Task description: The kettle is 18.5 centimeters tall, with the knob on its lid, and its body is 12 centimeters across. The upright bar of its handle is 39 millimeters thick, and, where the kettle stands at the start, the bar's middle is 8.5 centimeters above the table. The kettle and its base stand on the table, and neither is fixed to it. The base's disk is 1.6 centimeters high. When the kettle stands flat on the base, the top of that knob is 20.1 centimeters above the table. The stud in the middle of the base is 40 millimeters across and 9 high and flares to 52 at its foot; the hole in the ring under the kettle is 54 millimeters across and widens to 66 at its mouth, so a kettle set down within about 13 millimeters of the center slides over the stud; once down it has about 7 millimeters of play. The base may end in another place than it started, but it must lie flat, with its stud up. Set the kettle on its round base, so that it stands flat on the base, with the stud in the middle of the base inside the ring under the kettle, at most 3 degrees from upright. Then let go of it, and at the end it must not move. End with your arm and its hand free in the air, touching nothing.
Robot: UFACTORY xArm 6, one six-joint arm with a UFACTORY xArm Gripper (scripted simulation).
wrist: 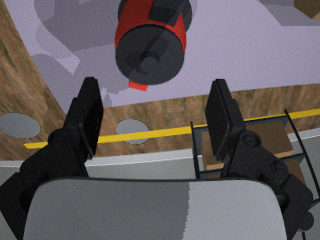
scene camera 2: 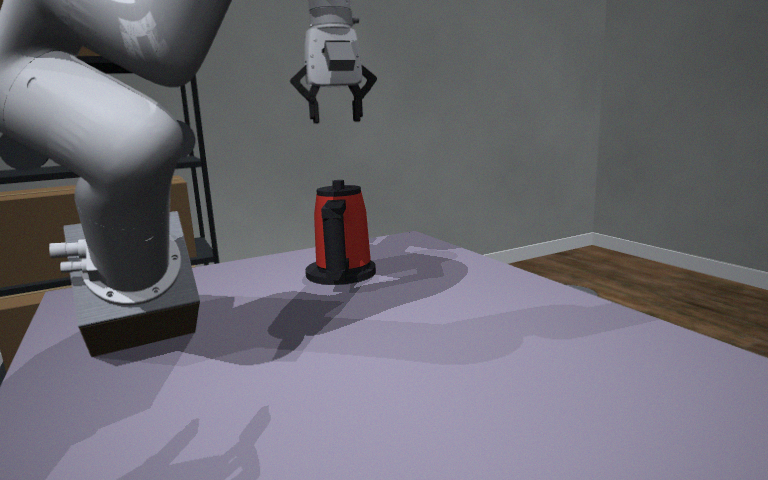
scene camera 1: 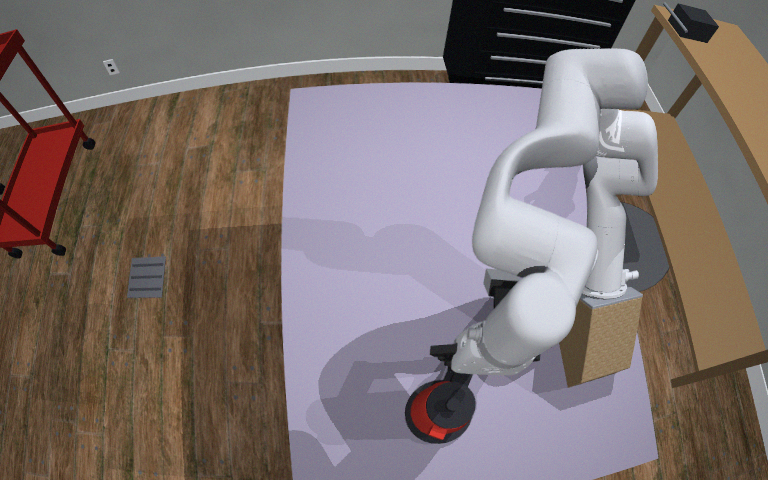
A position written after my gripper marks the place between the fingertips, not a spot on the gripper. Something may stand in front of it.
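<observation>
My gripper (scene camera 1: 474,364) (wrist: 154,93) is visible in both views.
</observation>
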